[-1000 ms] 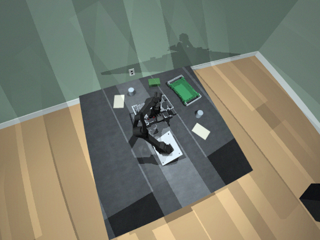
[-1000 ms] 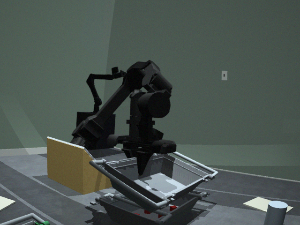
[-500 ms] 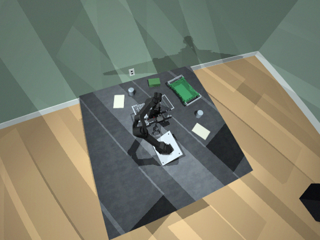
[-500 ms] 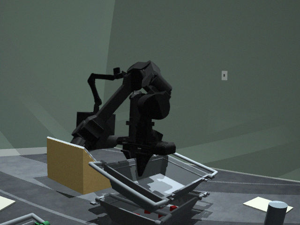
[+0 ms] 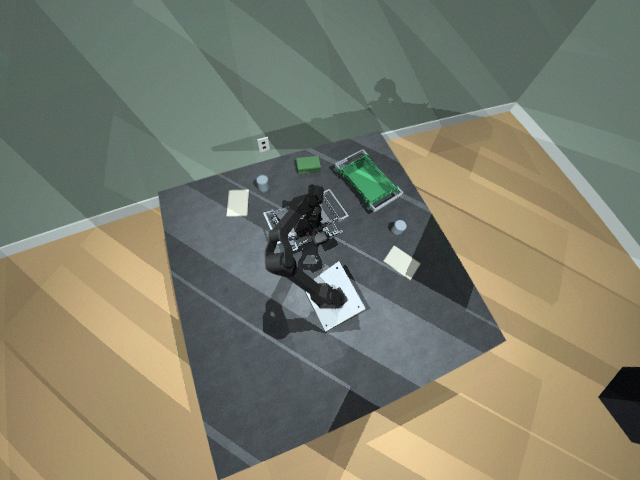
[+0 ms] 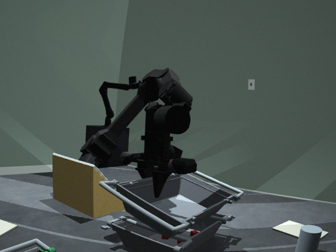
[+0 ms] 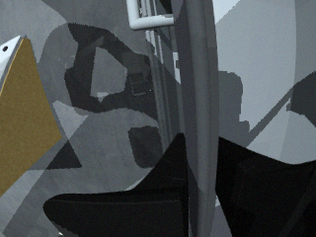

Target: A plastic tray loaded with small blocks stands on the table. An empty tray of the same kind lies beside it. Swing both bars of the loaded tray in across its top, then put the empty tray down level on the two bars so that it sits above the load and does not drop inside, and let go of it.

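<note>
My gripper tip is now 70 mm short of the grey tray, 20 mm below it and 10 mm to the left of it. Also, from my gripper tip: green block: 390 mm ahead, 200 mm to the right, 90 mm below.
</note>
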